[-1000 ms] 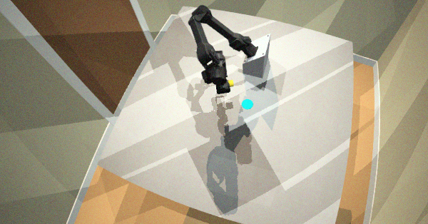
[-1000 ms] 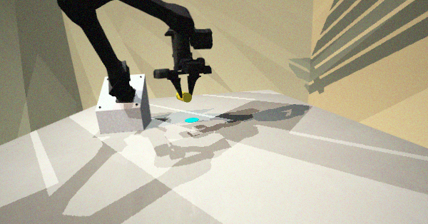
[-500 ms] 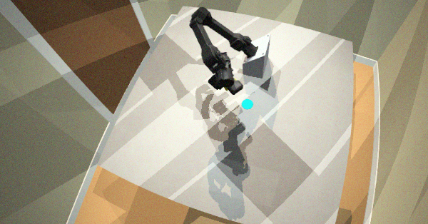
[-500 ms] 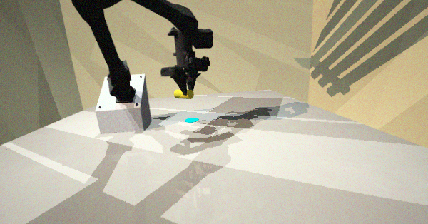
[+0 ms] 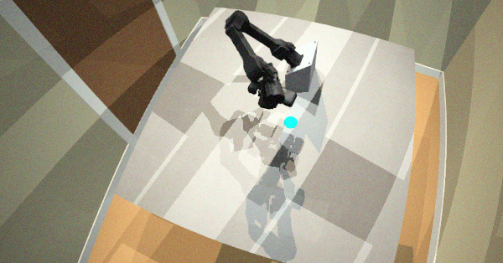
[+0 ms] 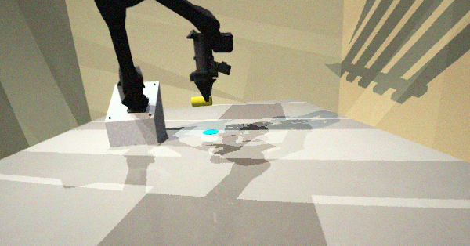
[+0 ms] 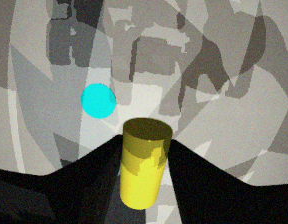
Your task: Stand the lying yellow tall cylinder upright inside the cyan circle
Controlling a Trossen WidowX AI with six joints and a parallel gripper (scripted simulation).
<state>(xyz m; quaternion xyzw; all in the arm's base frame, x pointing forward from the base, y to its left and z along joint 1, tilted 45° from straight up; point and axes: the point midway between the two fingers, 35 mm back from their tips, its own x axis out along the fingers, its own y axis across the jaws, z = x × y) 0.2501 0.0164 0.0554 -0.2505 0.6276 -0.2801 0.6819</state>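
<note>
Right now my gripper tip is 2 cm past the yellow tall cylinder. Also, from my gripper tip: cyan circle 1 cm behind, 8 cm to the left, 14 cm below.
</note>
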